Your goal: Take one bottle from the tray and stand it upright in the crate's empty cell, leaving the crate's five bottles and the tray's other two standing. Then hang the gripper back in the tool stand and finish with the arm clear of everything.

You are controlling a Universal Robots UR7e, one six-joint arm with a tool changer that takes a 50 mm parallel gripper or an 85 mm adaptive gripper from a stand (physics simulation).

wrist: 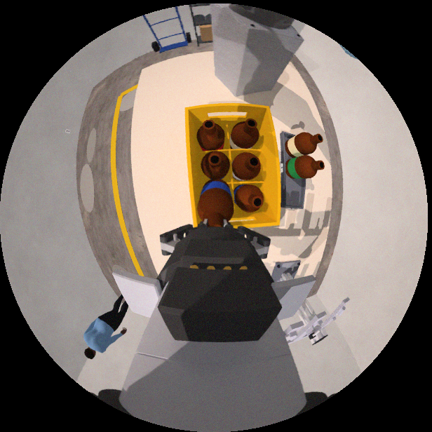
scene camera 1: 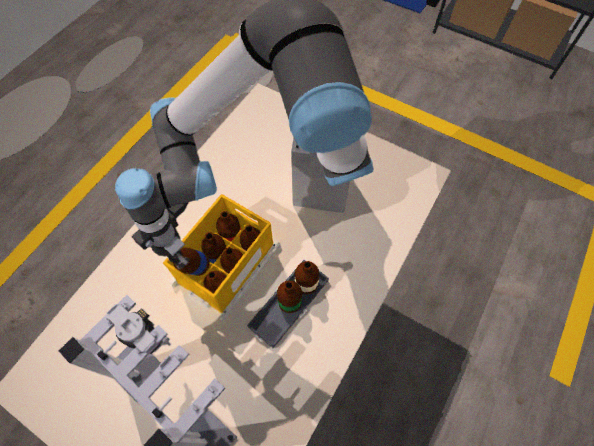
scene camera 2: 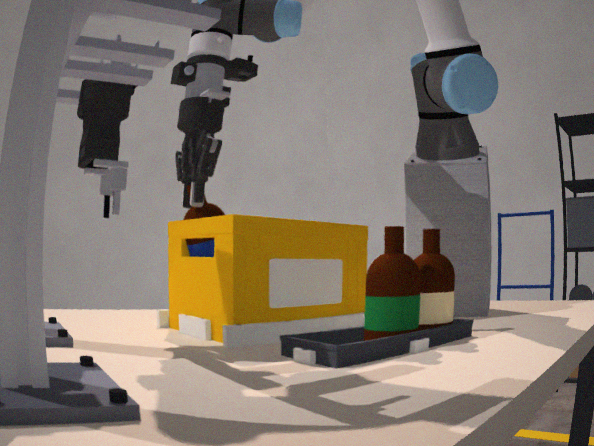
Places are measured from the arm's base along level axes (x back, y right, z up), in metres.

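Where they show: hand at its tool point: (scene camera 2: 203, 93); arm's base at its link origin: (scene camera 2: 448, 153).
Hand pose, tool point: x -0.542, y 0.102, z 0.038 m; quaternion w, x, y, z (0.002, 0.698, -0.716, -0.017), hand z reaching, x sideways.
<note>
Each offset is from my tool point to the top centre of the thing. "spot": to the spot under its first point.
My adaptive gripper (scene camera 1: 181, 260) (scene camera 2: 192, 200) (wrist: 216, 224) is shut on the neck of a brown bottle with a blue label {dy +0.004, dx +0.022, dz -0.150 m} (scene camera 1: 191, 263) (scene camera 2: 206, 212) (wrist: 216, 202). This bottle looks about upright, its lower part inside a corner cell of the yellow crate {dy -0.033, dx +0.116, dz -0.212 m} (scene camera 1: 220, 300) (scene camera 2: 250, 245) (wrist: 273, 150), and its shoulder shows above the rim. Its base is hidden. The crate's several other bottles stand in their cells, lower than the held one. On the dark tray {dy -0.275, dx +0.140, dz -0.362 m} (scene camera 1: 270, 327) (scene camera 2: 375, 353) (wrist: 292, 199) stand a green-labelled bottle {dy -0.274, dx +0.145, dz -0.228 m} (scene camera 1: 289, 296) (scene camera 2: 392, 280) (wrist: 303, 167) and a cream-labelled bottle {dy -0.278, dx +0.225, dz -0.228 m} (scene camera 1: 307, 274) (scene camera 2: 438, 275) (wrist: 304, 143).
The grey tool stand (scene camera 1: 142, 396) (scene camera 2: 25, 200) is beside the crate, with a parallel gripper hanging from it; that tool's dark body {spot: dy -0.131, dx -0.209, dz -0.107 m} (scene camera 2: 102, 120) shows in scene camera 2. The robot's pedestal (scene camera 1: 320, 180) (scene camera 2: 447, 240) (wrist: 245, 60) is behind the crate. A person (wrist: 102, 332) shows in the wrist view.
</note>
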